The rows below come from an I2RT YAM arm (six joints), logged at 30 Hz.
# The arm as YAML. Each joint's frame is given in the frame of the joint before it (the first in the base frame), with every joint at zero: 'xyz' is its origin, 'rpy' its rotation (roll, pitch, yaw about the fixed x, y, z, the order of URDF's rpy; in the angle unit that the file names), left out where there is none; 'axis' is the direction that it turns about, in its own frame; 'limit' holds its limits. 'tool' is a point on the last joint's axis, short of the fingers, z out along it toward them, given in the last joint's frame.
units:
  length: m
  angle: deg
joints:
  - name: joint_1
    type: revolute
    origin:
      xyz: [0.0, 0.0, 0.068]
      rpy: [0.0, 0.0, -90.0]
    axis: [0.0, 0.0, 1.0]
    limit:
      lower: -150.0
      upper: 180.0
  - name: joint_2
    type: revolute
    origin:
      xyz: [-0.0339, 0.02, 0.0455]
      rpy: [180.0, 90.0, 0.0]
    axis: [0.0, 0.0, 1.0]
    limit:
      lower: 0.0
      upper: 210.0
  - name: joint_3
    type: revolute
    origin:
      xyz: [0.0, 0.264, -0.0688]
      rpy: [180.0, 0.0, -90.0]
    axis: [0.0, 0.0, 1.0]
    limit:
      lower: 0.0
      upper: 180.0
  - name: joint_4
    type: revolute
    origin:
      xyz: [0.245, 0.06, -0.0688]
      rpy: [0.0, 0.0, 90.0]
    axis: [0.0, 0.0, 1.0]
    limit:
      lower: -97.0
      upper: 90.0
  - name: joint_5
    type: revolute
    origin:
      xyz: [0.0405, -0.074, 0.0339]
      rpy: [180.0, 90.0, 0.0]
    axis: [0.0, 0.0, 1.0]
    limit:
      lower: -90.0
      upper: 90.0
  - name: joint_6
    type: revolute
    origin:
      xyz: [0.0, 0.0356, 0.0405]
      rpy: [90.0, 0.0, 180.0]
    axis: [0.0, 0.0, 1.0]
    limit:
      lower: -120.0
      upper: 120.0
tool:
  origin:
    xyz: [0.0, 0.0, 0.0]
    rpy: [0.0, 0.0, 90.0]
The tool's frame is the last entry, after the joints.
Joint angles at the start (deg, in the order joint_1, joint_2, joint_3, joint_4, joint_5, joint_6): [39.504 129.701 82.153 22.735 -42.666 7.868]
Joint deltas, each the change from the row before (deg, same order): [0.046 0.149 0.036 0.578 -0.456 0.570]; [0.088 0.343 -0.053 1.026 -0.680 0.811]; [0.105 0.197 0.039 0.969 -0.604 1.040]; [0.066 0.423 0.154 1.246 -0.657 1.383]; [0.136 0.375 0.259 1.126 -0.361 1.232]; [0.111 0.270 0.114 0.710 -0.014 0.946]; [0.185 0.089 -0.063 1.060 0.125 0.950]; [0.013 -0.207 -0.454 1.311 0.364 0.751]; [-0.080 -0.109 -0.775 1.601 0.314 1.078]
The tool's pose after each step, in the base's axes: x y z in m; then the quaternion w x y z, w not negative. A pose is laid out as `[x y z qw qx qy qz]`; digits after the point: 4 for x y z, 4 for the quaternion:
[0.3620 0.3305 0.1343 0.3350 -0.4015 0.6995 0.4871]
[0.3617 0.3316 0.1329 0.3325 -0.4004 0.6963 0.4942]
[0.3613 0.3328 0.1332 0.3305 -0.3981 0.6932 0.5018]
[0.3617 0.3342 0.1326 0.3278 -0.3941 0.6903 0.5106]
[0.3619 0.3362 0.1327 0.3268 -0.3905 0.6876 0.5176]
[0.3620 0.3375 0.1322 0.3257 -0.3864 0.6876 0.5213]
[0.3613 0.3389 0.1329 0.3273 -0.3829 0.6860 0.5251]
[0.3609 0.3385 0.1343 0.3326 -0.3788 0.6843 0.5270]
[0.3603 0.3369 0.1338 0.3358 -0.3721 0.6843 0.5296]

